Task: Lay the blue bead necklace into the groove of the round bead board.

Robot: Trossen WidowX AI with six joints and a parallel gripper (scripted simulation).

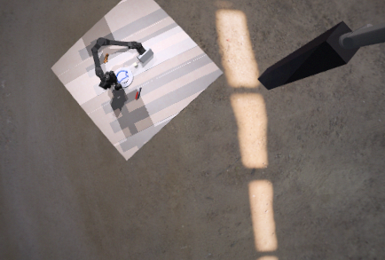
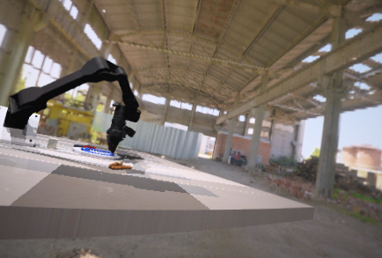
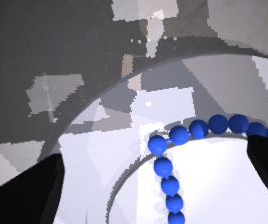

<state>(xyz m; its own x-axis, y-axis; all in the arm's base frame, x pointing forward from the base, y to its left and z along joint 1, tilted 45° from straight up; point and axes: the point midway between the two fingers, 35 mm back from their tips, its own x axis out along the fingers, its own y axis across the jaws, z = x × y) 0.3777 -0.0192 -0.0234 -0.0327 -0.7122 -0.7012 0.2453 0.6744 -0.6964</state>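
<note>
The round white bead board is 60 mm behind my gripper tip, 10 mm to the right of it and 10 mm below it. The rest, counted from my gripper tip: small white block (240 mm behind); then red pen-like object (50 mm behind, 220 mm to the left, 10 mm below).
</note>
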